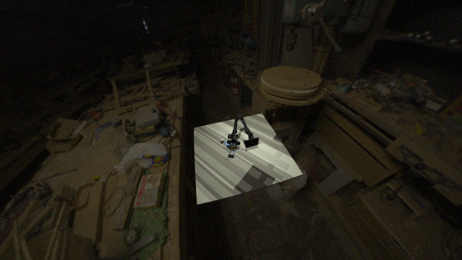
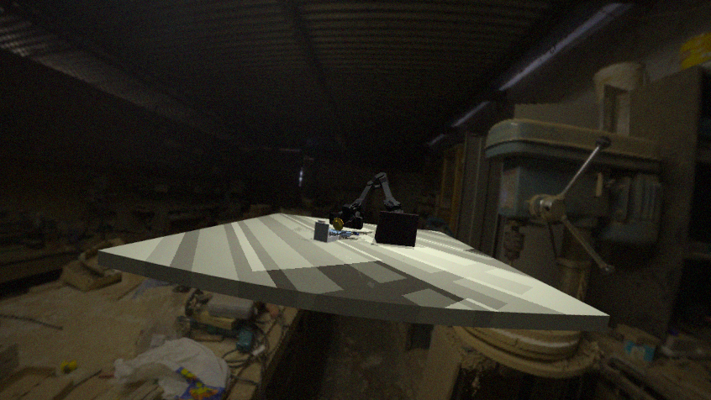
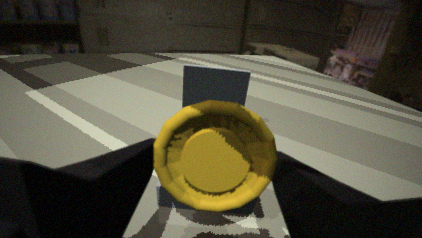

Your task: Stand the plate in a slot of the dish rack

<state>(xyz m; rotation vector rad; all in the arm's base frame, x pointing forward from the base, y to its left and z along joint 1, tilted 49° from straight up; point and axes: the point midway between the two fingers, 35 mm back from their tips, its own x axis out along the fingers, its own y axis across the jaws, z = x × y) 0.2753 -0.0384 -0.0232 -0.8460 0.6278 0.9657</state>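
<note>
My gripper tip is now 6 cm to the right of the grey dish rack, 4 cm above it and 3 cm short of it. Also, from my gripper tip: blue mat (13 cm to the right, 6 cm below); then blue spoon (16 cm to the right, 10 cm behind, 6 cm below); then yellow plate (1 cm to the right).
</note>
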